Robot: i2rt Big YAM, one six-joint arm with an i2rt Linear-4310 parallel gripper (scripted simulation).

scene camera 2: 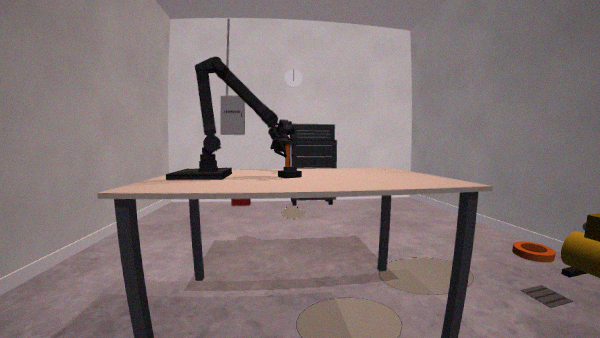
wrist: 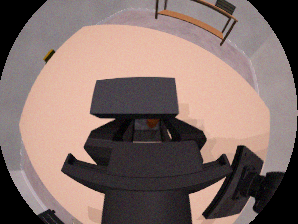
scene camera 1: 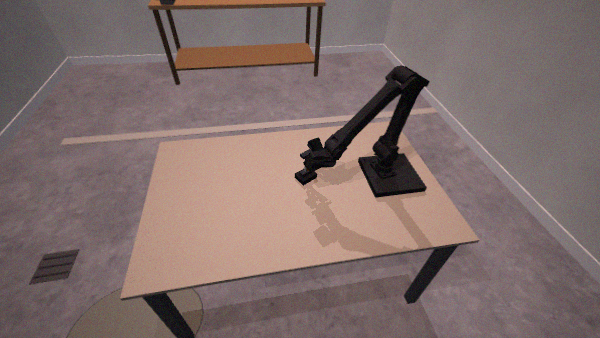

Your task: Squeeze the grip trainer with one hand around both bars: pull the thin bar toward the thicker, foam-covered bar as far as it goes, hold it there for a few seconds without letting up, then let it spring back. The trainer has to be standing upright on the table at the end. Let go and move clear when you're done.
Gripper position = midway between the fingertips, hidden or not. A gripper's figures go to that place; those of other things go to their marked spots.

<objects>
My gripper [wrist: 147, 112] is 13 cm from the lens. A grip trainer [wrist: 153, 98]: 6 cm from the lens.
</objects>
